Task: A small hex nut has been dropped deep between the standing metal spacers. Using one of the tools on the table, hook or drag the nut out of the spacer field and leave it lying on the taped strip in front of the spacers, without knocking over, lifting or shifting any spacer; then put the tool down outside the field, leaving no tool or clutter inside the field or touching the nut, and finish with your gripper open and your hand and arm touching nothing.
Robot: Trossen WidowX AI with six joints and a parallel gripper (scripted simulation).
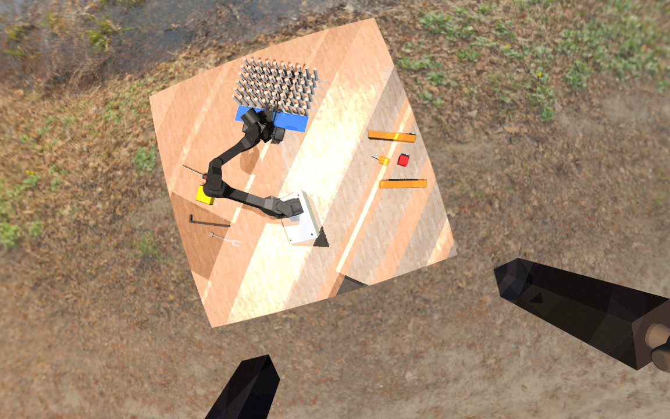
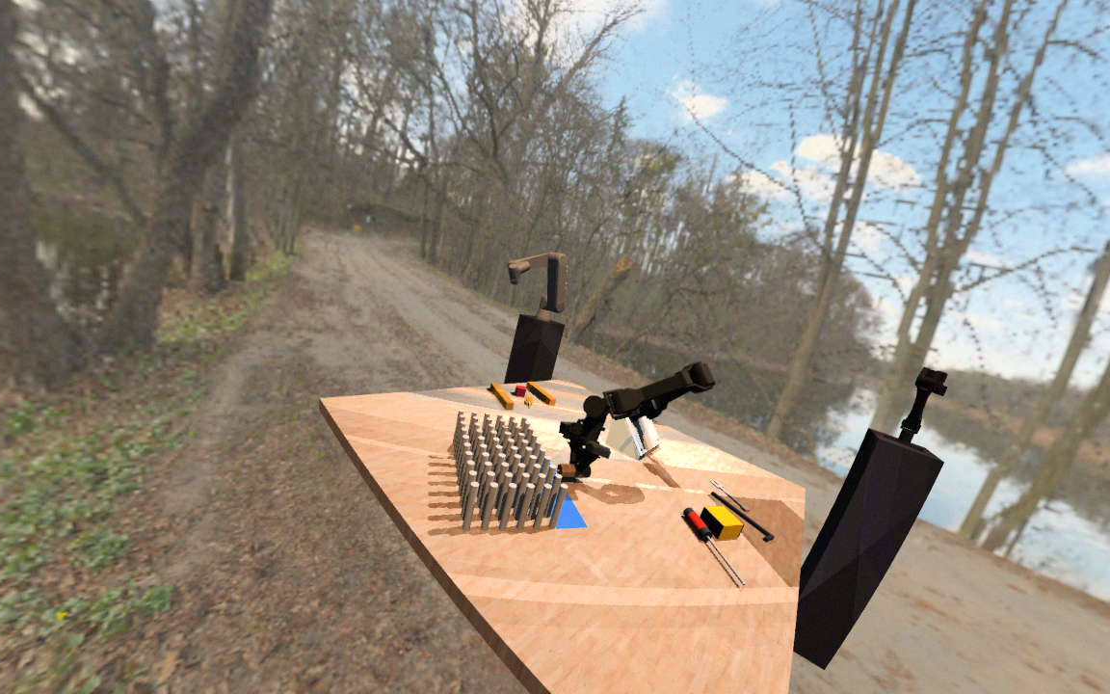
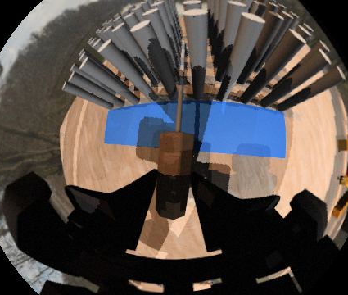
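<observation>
The blue taped strip is 6 cm ahead of my gripper tip, 4 cm to the right of it and 4 cm below it. From my gripper tip the other things lie so: long metal-rod tool (9 cm ahead, 6 cm to the right); then yellow block (38 cm to the left, 19 cm behind, 1 cm below); then small wrench (42 cm behind, 37 cm to the left, 3 cm below).
</observation>
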